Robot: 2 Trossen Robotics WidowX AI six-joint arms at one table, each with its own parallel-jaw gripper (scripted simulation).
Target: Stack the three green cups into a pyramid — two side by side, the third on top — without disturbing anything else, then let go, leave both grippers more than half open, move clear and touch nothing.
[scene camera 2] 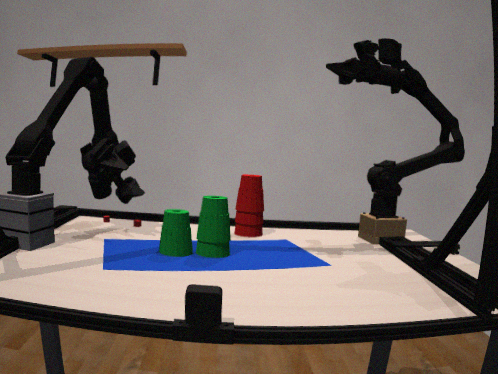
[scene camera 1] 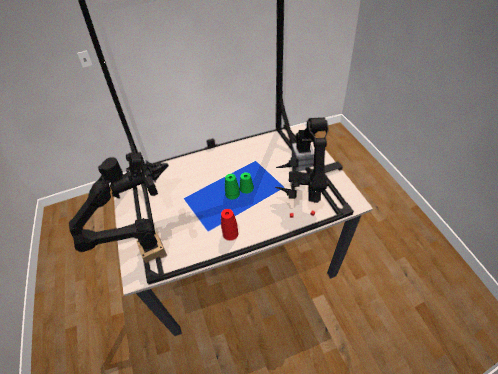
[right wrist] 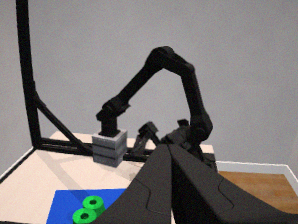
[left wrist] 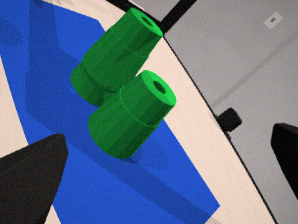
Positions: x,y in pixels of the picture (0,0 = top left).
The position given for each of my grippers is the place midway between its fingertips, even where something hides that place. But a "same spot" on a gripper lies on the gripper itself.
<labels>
my right gripper: scene camera 2 326,65; scene camera 1; right wrist; not seen in the left wrist view (out of frame)
same spot on my right gripper: (scene camera 1: 157,168) = (right wrist: 240,193)
</labels>
